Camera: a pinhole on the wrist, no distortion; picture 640 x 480 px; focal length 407.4 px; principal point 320.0 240.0 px. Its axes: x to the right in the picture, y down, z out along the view. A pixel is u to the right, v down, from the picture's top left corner.
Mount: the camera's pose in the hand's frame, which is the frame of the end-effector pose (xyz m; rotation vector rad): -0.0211 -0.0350 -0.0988 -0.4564 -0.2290 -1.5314
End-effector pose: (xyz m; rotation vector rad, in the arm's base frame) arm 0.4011 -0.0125 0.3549 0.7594 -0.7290 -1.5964
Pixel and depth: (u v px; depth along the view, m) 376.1 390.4 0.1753
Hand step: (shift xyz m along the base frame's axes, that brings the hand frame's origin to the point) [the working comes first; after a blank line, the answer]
In the camera's frame: 0.0241 0.0647 0.1753

-0.0467 -0.0666 0.0422
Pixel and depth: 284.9 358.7 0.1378
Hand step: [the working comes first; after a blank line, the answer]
In the camera's frame: -0.0119 0.0401 0.1378

0.0036 -0.0407 0.0316
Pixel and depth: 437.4 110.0 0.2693
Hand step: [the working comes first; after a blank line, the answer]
In the camera's frame: 0.0776 -0.0859 0.2693

-0.1358 0.0731 0.1254
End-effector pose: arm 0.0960 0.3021 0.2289 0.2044 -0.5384 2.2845
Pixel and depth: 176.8 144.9 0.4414
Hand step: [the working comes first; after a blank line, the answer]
In the camera's frame: -0.1552 -0.1030 0.4414

-0.1690 -0.3345 0.1065
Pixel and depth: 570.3 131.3 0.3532
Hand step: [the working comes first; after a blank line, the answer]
In the camera's frame: 0.2170 -0.0942 0.3532

0.0913 -0.1293 0.2975
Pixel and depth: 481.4 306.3 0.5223
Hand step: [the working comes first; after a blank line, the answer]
In the camera's frame: 0.2069 0.0850 0.5223

-0.1051 -0.0996 0.4437
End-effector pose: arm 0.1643 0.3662 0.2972 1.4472 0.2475 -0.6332
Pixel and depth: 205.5 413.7 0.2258
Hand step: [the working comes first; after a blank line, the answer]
In the camera's frame: -0.0635 0.0963 0.2258

0.1328 -0.0873 0.0521
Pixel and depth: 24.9 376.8 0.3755
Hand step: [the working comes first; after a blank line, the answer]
In the camera's frame: -0.2720 0.1261 0.3755

0.2937 -0.1393 0.2475
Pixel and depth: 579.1 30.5 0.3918
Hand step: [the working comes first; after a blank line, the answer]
In the camera's frame: 0.2492 -0.2015 0.3918

-0.2587 -0.3336 0.0570
